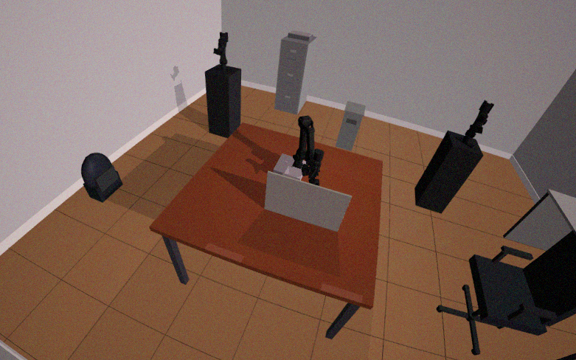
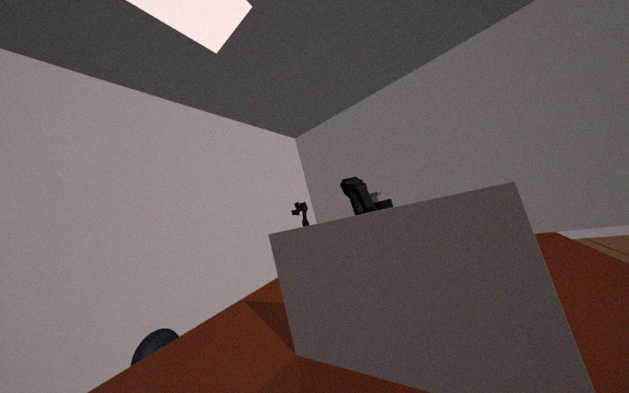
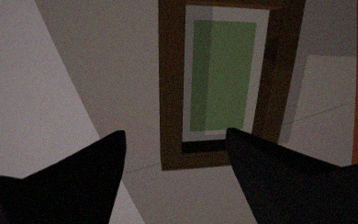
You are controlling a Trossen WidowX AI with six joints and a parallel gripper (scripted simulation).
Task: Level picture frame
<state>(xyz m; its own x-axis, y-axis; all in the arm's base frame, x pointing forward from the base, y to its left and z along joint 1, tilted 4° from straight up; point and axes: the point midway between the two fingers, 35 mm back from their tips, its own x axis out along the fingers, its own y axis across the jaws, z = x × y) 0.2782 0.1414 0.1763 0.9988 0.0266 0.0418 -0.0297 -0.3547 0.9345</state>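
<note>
The brown picture frame is 100 mm ahead of my gripper tip, 50 mm below it and 10 mm to the left of it. Round my gripper tip: grey wall panel (110 mm ahead, 60 mm below, 10 mm to the left).
</note>
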